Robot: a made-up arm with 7 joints.
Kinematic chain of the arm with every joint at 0, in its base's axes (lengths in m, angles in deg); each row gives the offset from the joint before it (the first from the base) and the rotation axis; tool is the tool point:
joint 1: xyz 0 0 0 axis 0 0.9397 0.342
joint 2: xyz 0 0 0 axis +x
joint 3: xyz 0 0 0 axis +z
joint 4: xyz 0.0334 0 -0.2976 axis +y
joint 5: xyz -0.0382 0 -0.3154 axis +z
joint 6: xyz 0 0 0 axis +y
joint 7: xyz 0 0 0 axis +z
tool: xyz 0 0 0
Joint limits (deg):
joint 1: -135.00..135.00
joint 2: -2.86..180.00
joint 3: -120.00..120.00
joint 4: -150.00..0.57
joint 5: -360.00..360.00
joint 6: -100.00..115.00
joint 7: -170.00..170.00
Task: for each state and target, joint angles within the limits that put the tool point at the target. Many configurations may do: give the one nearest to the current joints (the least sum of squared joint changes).
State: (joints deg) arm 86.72 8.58 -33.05 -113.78 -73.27 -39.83 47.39
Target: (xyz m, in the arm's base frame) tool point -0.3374 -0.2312 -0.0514
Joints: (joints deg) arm 126.61 33.17 -59.07 -109.55 -73.27 -39.83 47.39
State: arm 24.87 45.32 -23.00 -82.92 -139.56 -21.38 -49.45
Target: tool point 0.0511 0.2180 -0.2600
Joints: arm 63.02 50.13 9.33 -125.83 -139.56 -21.38 -49.45
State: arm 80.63 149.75 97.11 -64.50 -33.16 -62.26 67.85
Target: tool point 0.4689 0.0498 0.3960
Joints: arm 54.95 172.57 101.13 -21.06 -33.16 -62.26 67.85
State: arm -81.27 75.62 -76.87 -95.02 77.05 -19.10 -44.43
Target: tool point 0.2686 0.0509 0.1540
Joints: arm -91.72 107.20 -65.95 -132.28 77.05 -19.10 -44.43
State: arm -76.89 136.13 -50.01 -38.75 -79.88 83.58 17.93
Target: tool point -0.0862 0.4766 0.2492
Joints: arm -87.64 154.22 -77.62 -69.43 -79.88 83.58 17.93
